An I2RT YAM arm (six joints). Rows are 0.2 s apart.
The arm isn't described. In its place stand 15 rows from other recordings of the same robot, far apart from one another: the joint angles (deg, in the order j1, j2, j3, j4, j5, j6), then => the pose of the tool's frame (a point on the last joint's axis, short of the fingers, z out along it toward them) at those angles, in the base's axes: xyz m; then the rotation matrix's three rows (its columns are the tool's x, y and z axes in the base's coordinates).
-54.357, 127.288, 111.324, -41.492, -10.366, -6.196 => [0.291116 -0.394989 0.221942], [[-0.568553 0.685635 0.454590], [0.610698 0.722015 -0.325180], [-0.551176 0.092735 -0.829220]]
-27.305, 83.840, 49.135, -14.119, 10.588, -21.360 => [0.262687 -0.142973 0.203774], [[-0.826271 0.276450 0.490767], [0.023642 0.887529 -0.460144], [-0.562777 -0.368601 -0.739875]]
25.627, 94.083, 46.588, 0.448, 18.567, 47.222 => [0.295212 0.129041 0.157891], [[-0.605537 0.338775 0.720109], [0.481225 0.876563 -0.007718], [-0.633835 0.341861 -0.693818]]
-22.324, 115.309, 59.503, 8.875, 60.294, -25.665 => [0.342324 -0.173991 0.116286], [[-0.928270 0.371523 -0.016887], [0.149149 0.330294 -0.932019], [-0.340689 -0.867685 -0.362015]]
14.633, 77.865, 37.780, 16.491, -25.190, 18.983 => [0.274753 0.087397 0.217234], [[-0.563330 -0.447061 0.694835], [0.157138 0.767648 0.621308], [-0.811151 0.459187 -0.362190]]
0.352, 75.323, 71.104, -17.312, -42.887, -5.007 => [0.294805 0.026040 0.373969], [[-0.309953 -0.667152 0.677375], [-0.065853 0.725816 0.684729], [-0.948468 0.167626 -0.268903]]
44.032, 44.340, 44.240, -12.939, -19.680, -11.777 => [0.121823 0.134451 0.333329], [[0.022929 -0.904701 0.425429], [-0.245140 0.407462 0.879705], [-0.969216 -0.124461 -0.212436]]
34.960, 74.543, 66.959, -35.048, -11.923, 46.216 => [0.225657 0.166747 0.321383], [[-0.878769 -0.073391 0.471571], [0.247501 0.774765 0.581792], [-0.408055 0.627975 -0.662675]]
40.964, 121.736, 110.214, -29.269, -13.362, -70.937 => [0.367002 0.329521 0.276910], [[0.566612 -0.717743 0.404717], [-0.725859 -0.202319 0.657416], [-0.389974 -0.666267 -0.635616]]
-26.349, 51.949, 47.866, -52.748, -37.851, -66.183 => [0.154681 -0.052236 0.278323], [[-0.348299 -0.666179 0.659465], [-0.633605 0.685780 0.358121], [-0.690820 -0.293107 -0.660951]]
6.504, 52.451, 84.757, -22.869, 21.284, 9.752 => [0.140400 0.003001 0.522031], [[0.202938 0.219018 0.954383], [0.181989 0.949246 -0.256537], [-0.962131 0.225749 0.152780]]
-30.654, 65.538, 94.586, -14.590, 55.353, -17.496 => [0.145922 -0.120528 0.548742], [[-0.088326 0.994619 0.054146], [-0.146334 0.040812 -0.988393], [-0.985284 -0.095224 0.141942]]
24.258, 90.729, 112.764, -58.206, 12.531, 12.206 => [0.291037 0.122680 0.460829], [[-0.576955 -0.122152 0.807590], [-0.033617 0.991467 0.125948], [-0.816084 0.045518 -0.576138]]
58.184, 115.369, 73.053, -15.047, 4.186, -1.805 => [0.220320 0.350190 0.139257], [[-0.417691 -0.840298 0.345591], [-0.732834 0.536422 0.418576], [-0.537111 -0.078426 -0.839858]]
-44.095, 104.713, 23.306, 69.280, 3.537, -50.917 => [0.206797 -0.203423 0.112550], [[-0.667858 0.348055 0.657894], [-0.431679 0.538927 -0.723333], [-0.606316 -0.767082 -0.209679]]
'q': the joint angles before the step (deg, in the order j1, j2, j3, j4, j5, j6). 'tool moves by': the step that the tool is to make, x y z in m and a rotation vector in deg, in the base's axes. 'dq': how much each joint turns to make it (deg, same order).
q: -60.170 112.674 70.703 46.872 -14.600 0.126
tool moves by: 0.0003 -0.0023 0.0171 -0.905 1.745 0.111
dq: -0.143 -1.341 2.687 -4.621 -0.410 -2.004
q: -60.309 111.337 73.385 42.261 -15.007 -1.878
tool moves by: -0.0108 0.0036 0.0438 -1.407 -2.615 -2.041
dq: -0.875 -4.570 3.063 -4.752 1.320 1.516
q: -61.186 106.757 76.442 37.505 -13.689 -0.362
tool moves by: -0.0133 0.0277 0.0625 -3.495 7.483 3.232
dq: -0.110 -9.037 4.580 -16.380 -4.166 -8.167
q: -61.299 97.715 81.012 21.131 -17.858 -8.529
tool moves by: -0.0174 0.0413 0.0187 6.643 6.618 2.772
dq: 0.503 -9.400 -1.438 -17.873 -2.244 -2.742
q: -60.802 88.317 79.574 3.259 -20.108 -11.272
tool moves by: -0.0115 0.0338 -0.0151 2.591 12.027 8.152
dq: 0.558 -6.043 -3.764 -14.952 -5.567 -11.446
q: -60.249 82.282 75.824 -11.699 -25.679 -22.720
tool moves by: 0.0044 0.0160 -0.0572 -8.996 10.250 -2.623
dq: 3.081 -2.856 -14.531 9.913 9.796 -11.587
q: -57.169 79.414 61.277 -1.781 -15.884 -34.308
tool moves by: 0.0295 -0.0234 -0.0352 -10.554 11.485 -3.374
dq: 3.016 9.014 -0.004 9.025 11.296 -12.528
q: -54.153 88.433 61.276 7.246 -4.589 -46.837
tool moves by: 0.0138 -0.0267 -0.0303 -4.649 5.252 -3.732
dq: -0.130 8.316 1.306 7.550 5.743 -5.362
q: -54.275 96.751 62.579 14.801 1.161 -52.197
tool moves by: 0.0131 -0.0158 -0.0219 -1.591 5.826 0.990
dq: 0.311 6.027 2.668 1.409 1.330 -5.539
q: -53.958 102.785 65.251 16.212 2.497 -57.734
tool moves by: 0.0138 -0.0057 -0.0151 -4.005 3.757 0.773
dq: 1.252 4.040 0.854 4.470 2.357 -4.898
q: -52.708 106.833 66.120 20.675 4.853 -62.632
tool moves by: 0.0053 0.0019 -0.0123 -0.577 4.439 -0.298
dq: 0.933 1.535 -0.210 -0.178 2.533 -3.183
